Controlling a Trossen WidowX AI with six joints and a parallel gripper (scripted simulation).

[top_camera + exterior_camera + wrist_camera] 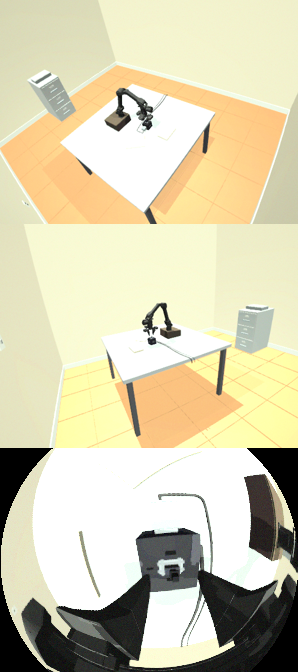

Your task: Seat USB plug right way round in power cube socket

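The USB plug is 20 mm below my gripper tip.
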